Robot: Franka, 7 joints.
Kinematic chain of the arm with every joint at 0, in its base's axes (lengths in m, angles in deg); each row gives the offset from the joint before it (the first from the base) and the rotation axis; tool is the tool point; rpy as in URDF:
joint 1: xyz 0 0 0.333 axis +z
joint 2: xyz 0 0 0 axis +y
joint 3: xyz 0 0 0.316 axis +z
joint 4: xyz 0.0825 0 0 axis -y
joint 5: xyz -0.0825 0 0.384 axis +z
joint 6: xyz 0 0 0 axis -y
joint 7: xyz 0.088 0 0 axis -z
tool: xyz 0 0 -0.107 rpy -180 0 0
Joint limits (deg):
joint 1: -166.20..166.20
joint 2: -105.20..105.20
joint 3: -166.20..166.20
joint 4: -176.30..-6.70
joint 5: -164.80..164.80
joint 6: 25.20..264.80
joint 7: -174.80..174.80
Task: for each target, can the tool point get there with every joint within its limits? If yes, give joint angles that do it. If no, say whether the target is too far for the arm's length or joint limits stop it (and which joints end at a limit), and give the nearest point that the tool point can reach.
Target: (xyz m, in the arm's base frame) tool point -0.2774 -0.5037 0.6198
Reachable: yes | joints -58.20 35.02 -78.70 -73.19 -14.63 68.75 22.54
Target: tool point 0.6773 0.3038 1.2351
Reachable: no: too far | nearest point 0.4974 0.2231 0.9954 | short by 0.310 m
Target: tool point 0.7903 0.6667 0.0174
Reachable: no: too far | nearest point 0.6272 0.5291 0.0825 | short by 0.223 m
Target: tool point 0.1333 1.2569 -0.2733
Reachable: no: too far | nearest point 0.0816 0.7692 -0.0380 | short by 0.544 m
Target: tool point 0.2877 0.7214 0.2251
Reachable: yes | joints 81.32 71.50 -42.60 -42.71 -113.86 194.57 -118.69
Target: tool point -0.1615 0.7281 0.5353
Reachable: yes | joints -32.15 -87.11 66.60 -78.78 -51.93 167.59 -54.56
